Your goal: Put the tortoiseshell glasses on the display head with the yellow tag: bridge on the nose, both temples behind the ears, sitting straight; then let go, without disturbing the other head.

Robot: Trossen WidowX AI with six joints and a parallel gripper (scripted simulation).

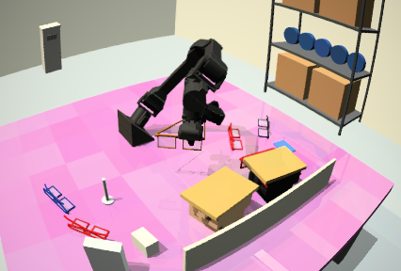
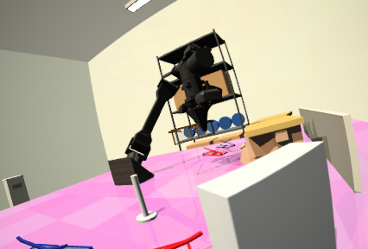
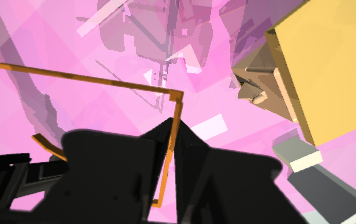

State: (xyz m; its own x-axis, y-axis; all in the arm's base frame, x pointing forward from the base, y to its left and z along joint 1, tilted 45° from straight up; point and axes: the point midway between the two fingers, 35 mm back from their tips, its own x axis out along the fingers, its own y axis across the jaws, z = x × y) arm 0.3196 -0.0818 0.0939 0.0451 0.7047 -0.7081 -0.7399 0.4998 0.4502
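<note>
My gripper tip is now 40 mm past the white post, 280 mm to the left of it and 100 mm above it. Round my gripper tip: curved white panel: 310 mm ahead, 50 mm to the left, 70 mm below; tan head: 160 mm ahead, 50 mm to the right, 70 mm below; dark head: 170 mm ahead, 170 mm to the left, 70 mm below.
</note>
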